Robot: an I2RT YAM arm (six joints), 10 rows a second.
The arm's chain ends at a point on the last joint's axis. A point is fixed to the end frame.
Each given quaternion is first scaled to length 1.
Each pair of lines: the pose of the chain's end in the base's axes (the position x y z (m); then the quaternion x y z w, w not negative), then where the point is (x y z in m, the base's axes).
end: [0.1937 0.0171 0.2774 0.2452 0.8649 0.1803 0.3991]
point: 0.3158 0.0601 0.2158
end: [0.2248 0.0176 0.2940 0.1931 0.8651 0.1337 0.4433]
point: 0.3497 0.0565 0.2355
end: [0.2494 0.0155 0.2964 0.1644 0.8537 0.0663 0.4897]
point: 0.3793 0.0421 0.2419
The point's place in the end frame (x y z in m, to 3 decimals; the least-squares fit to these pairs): -0.007 0.038 0.138
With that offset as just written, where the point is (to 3 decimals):
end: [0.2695 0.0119 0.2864 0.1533 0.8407 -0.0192 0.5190]
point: 0.403 0.020 0.234
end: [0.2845 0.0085 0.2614 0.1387 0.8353 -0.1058 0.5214]
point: 0.417 -0.001 0.207
